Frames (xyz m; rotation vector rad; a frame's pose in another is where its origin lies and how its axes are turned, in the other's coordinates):
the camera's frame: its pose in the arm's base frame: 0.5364 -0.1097 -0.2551 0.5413 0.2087 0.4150
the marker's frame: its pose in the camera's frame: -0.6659 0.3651 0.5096 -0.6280 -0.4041 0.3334
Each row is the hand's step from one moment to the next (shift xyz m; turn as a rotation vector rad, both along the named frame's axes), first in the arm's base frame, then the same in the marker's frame.
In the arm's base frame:
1: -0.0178 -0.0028 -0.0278 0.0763 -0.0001 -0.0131
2: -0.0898 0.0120 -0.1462 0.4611 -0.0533 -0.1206
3: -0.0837 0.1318 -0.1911 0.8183 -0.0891 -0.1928
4: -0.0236 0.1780 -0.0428 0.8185 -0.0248 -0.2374
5: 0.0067 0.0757 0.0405 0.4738 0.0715 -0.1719
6: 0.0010 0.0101 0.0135 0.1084 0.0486 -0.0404
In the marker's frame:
1: -0.0248 0.0111 -0.0190 0.0502 -0.0441 -0.0391
2: -0.1121 0.0774 -0.1050 0.2571 -0.3046 -0.2666
3: -0.0544 0.1739 -0.1665 0.4674 -0.5383 -0.4544
4: 0.0710 0.1603 -0.0577 0.4885 -0.4827 -0.5052
5: 0.0641 0.0524 0.0237 0.3201 -0.2075 -0.3371
6: 0.0116 0.0061 0.0106 0.0917 -0.0216 -0.0829

